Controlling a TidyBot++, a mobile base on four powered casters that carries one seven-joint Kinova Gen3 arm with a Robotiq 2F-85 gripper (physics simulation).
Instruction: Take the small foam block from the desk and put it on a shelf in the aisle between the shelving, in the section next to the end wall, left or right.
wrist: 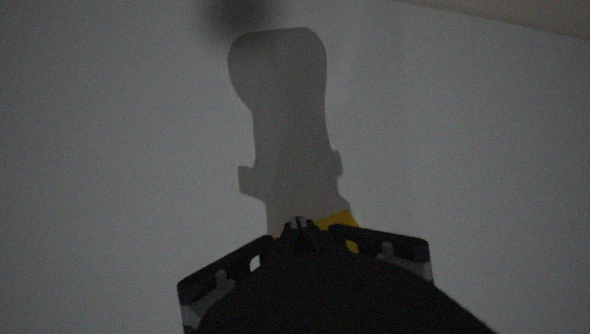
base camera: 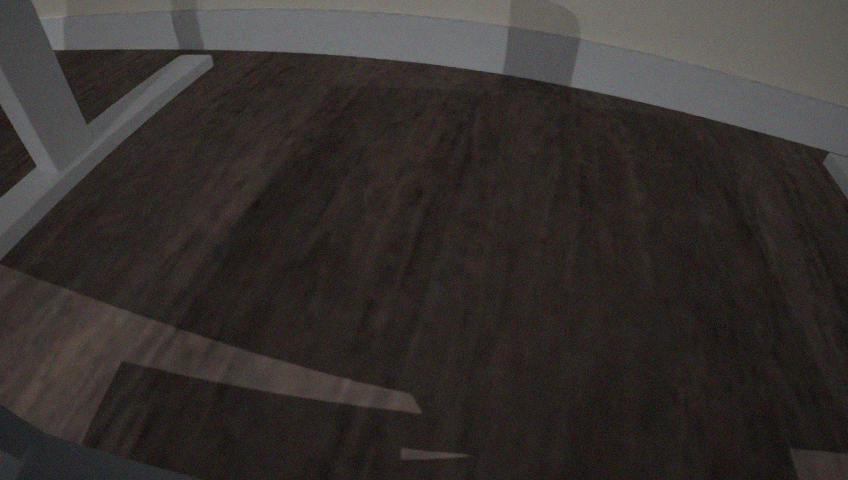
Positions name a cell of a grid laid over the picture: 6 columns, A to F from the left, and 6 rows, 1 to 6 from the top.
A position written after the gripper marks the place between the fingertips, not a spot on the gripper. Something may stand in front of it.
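The base camera shows a white desk (base camera: A2). In the wrist view the gripper (wrist: D5) is visible, together with the white desk (wrist: B3).
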